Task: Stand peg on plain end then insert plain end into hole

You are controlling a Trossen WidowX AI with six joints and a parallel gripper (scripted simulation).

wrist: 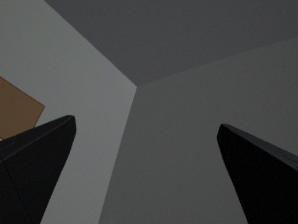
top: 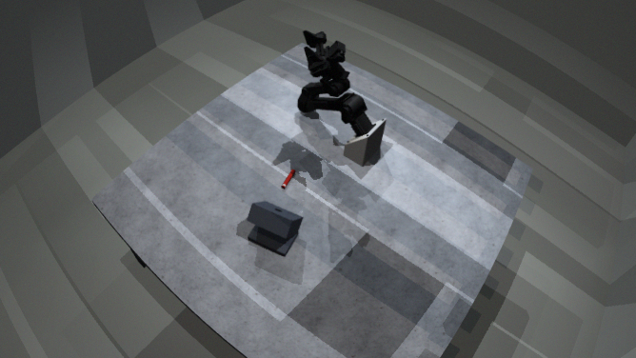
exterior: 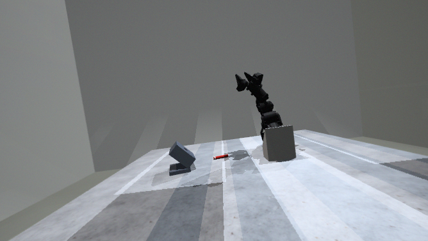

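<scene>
Right now my gripper tip is 19 cm short of the red peg, 9 cm to the right of it and 45 cm above it. The rest, counted from my gripper tip: dark base plate 38 cm ahead, 19 cm to the left, 45 cm below; dark sloped panel 36 cm ahead, 19 cm to the left, 38 cm below.
</scene>
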